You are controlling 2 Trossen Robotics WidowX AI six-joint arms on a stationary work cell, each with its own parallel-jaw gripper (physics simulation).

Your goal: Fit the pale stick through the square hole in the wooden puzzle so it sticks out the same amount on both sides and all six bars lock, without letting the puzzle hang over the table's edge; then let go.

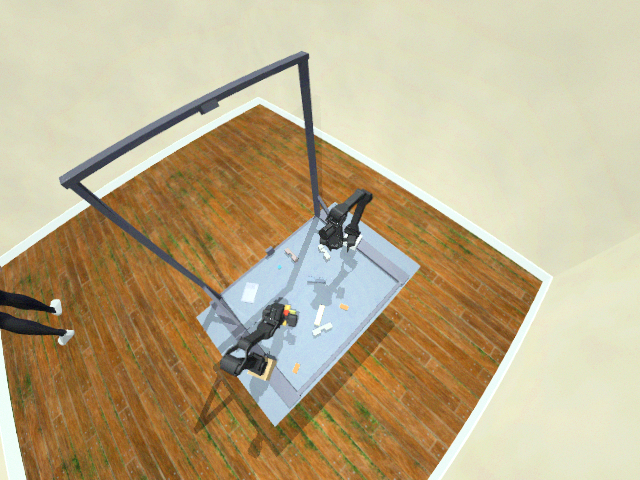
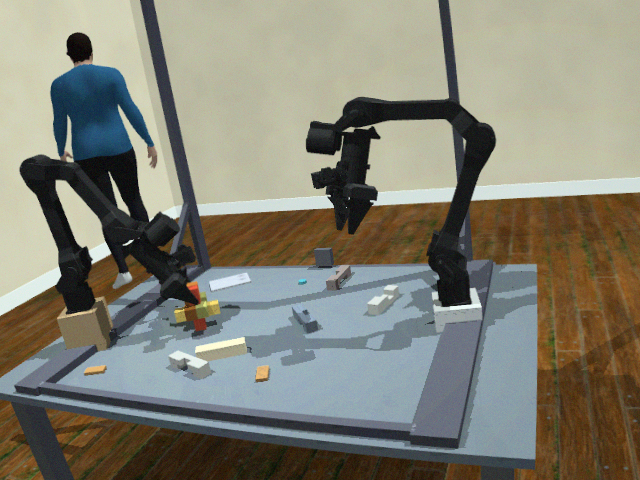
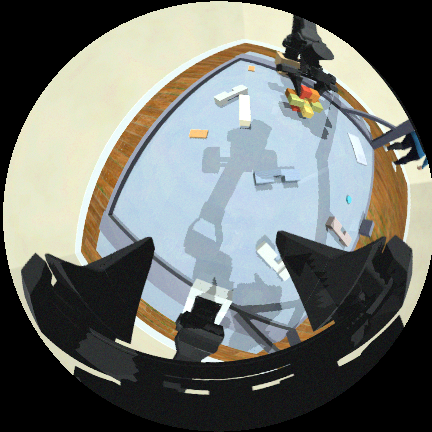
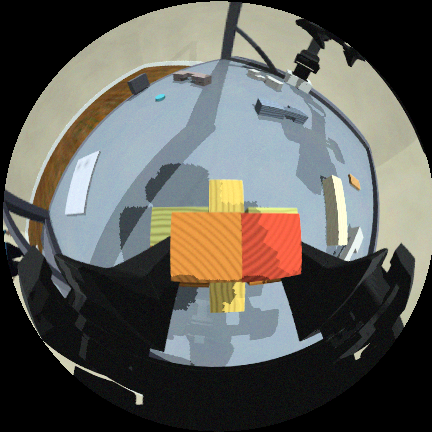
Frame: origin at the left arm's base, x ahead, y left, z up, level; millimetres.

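Seen in the pictures: left gripper, fingertip midpoint: (image 1: 339,251) (image 2: 344,232) (image 3: 214,241); right gripper, fingertip midpoint: (image 1: 284,312) (image 2: 197,299) (image 3: 306,98) (image 4: 229,236); left arm's base, link origin: (image 2: 455,299) (image 3: 205,308) (image 4: 299,76); right arm's base, link origin: (image 1: 260,366) (image 2: 81,307) (image 3: 290,57).
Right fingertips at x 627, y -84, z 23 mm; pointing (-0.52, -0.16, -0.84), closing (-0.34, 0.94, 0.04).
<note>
Pixels of each thing's top centre, then the offset from my right fingertips to it.
- pale stick, top centre: (image 4: 341,208) (image 2: 219,344) (image 3: 244,105) (image 1: 319,314) dx -100, dy +163, dz -45 mm
- white notched bar, top centre: (image 4: 352,252) (image 2: 187,359) (image 3: 230,91) (image 1: 322,328) dx -42, dy +218, dz -45 mm
- grey notched bar, top centre: (image 4: 284,106) (image 3: 278,174) (image 2: 303,312) (image 1: 316,279) dx -272, dy +34, dz -45 mm
The wooden puzzle (image 2: 197,310) (image 1: 287,312) (image 3: 304,100) (image 4: 235,245), a cross of orange, red, yellow and green bars, is at the table's left side, tilted, low at the table top. My right gripper (image 2: 182,295) (image 4: 229,236) is shut on its orange and red bars. The pale stick (image 2: 220,349) (image 1: 318,314) (image 3: 244,111) (image 4: 335,209) lies flat on the table, apart from the puzzle, toward the front. My left gripper (image 2: 350,227) (image 3: 214,240) hangs open and empty, high above the table's far middle.
A white notched bar (image 2: 189,364) lies beside the stick. A grey notched bar (image 2: 305,317), a brownish one (image 2: 338,277) and white ones (image 2: 382,299) lie further back. Small orange tiles (image 2: 262,372) lie near the front rail (image 2: 232,413). A person (image 2: 95,118) walks behind the table.
</note>
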